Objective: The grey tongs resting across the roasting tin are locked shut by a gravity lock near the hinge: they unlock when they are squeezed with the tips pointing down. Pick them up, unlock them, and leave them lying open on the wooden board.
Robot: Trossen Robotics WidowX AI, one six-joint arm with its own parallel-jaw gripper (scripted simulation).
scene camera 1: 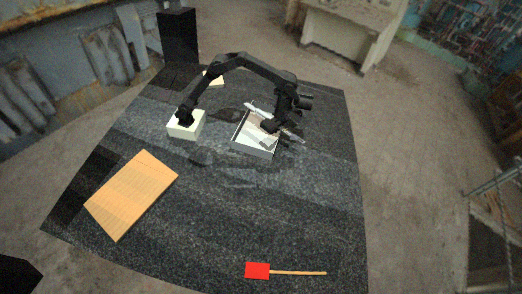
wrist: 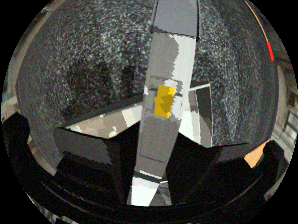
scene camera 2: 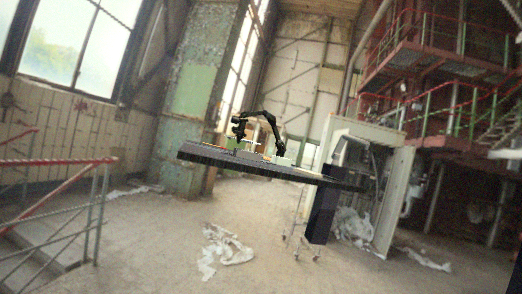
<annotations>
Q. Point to a roasting tin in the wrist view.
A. At 107, 121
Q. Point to a wooden board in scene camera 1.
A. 117, 206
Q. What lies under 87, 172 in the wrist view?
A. My gripper.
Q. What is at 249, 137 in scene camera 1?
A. A roasting tin.
</annotations>
